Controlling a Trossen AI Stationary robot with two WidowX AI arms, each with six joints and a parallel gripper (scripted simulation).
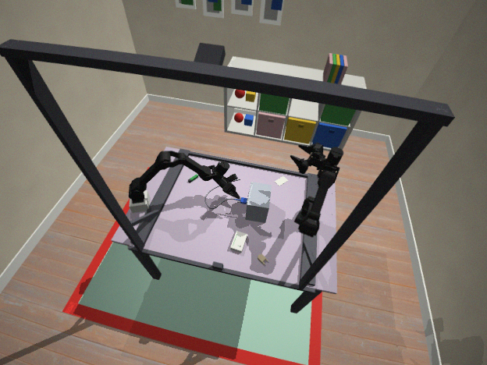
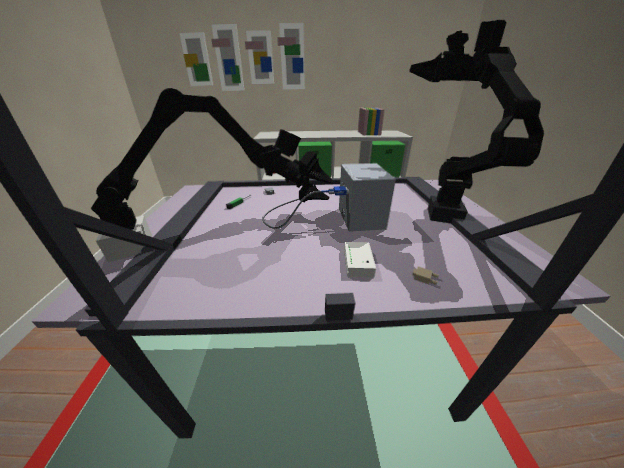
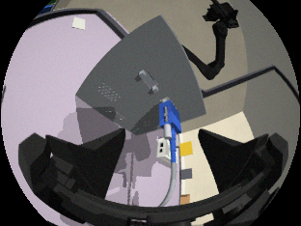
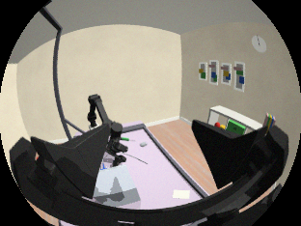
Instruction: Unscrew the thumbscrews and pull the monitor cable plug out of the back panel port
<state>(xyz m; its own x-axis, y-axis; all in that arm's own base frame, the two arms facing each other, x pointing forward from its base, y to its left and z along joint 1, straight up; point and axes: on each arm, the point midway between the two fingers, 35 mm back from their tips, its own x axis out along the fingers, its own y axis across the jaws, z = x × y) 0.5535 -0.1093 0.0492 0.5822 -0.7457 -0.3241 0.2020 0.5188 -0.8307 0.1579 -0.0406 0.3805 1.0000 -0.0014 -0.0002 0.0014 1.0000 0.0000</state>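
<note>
Right now the blue plug is 3 cm behind my left hand, 4 cm to the right of it and 1 cm below it. The rest, counted from my left hand: back panel 1 cm behind, 8 cm to the right, 3 cm below; grey box 2 cm behind, 14 cm to the right, 4 cm below; white device 23 cm behind, 4 cm to the right, 10 cm below.
</note>
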